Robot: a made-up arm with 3 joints. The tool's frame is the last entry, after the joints.
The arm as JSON. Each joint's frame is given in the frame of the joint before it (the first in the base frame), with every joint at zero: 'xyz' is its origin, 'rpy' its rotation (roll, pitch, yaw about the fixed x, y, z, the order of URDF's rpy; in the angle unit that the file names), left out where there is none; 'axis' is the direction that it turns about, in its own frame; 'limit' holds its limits. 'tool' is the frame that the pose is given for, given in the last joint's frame.
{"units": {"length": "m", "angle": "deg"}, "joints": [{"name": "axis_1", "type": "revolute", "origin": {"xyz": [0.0, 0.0, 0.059]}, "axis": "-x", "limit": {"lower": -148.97, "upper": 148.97}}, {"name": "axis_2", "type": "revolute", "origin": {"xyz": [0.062, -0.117, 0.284]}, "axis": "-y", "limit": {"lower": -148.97, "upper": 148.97}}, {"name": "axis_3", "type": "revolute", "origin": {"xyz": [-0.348, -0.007, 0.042]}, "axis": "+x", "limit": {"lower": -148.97, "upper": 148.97}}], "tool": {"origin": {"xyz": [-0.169, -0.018, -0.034]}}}
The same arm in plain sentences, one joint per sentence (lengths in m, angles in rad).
The arm has three revolute joints in a row. What follows holds with every joint at zero, and every direction is one of the base frame's.
Joint 1 lies 0.059 m along +z from the base frame's origin and turns about -x, from -2.6 to 2.6 rad.
Joint 2 lies 0.062 m along +x and 0.117 m along -y and 0.284 m along +z from joint 1 and turns about -y, from -2.6 to 2.6 rad.
Joint 3 lies 0.348 m along -x and 0.007 m along -y and 0.042 m along +z from joint 2 and turns about +x, from -2.6 to 2.6 rad.
The tool frame, which is the frame that the pose is given for, lies 0.169 m along -x and 0.018 m along -y and 0.034 m along -z from joint 3; its axes are parallel to the base frame's.

